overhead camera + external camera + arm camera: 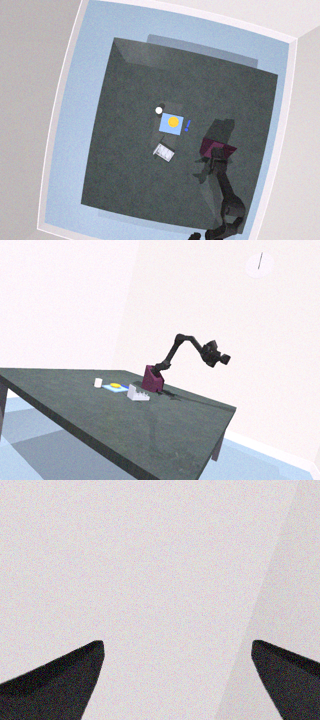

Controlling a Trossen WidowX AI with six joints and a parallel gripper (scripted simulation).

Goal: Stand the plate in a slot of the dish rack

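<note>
My gripper tip is now 61 cm to the left of the yellow plate, 37 cm above it and 3 cm short of it. Also, from my gripper tip: white cup (68 cm to the right, 36 cm below, 13 cm ahead); blue utensil (58 cm to the right, 38 cm below, 8 cm behind); dish rack (39 cm to the right, 36 cm below, 7 cm ahead).
</note>
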